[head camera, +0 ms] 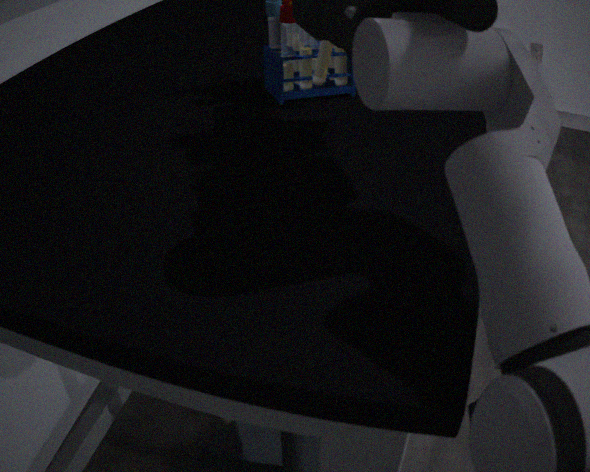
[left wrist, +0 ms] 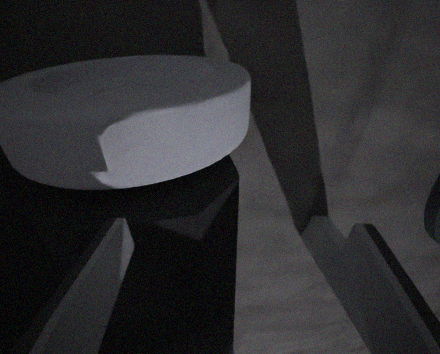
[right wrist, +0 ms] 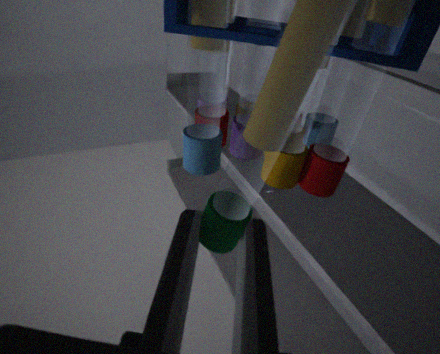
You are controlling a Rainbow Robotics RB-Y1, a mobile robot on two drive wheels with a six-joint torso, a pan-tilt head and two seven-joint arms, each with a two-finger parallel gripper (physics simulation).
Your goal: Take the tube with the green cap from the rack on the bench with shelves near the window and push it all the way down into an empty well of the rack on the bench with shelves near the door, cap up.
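Places are measured from the robot's base along level axes (x ahead, y left, z up), in centimetres.
Pixels of known places: left gripper, between the fingertips: [left wrist: 235,235]; right gripper, between the fingertips: [right wrist: 221,228].
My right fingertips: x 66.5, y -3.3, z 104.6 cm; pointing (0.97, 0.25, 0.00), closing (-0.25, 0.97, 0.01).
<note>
Behind a point stands the place of what it marks.
My right gripper [right wrist: 221,228] {x 66.5, y -3.3, z 104.6 cm} is shut on the tube with the green cap [right wrist: 222,225] {x 65.4, y -3.6, z 103.2 cm}. The tube's yellow contents [right wrist: 300,75] {x 65.4, y -2.1, z 97.4 cm} [head camera: 322,62] {x 65.4, y -1.8, z 97.1 cm} show tilted, crossing in front of the blue rack's bar in the right wrist view. In the head view the tube leans at the front side of the blue rack [head camera: 317,93] {x 67.9, y -1.3, z 92.4 cm} [right wrist: 177,25] {x 69.2, y -5.3, z 96.9 cm}; whether its lower end is inside a well cannot be told. The green cap is hidden in the head view behind the dark hand. My left gripper [left wrist: 235,235] {x 5.3, y 24.4, z 24.9 cm} is open, with nothing between its fingers.
Several capped tubes stand in the rack, among them a red-capped one [head camera: 286,14] {x 67.1, y 2.0, z 102.6 cm} [right wrist: 324,171] {x 67.2, y 1.2, z 101.9 cm}, a light blue-capped one [head camera: 273,7] [right wrist: 202,151] and a yellow-capped one [right wrist: 283,167] {x 67.8, y -0.5, z 102.1 cm}. The rack is on the dark bench top [head camera: 150,200] {x 45.9, y 13.3, z 91.5 cm}. A pale round object [left wrist: 175,142] is near my left fingers.
</note>
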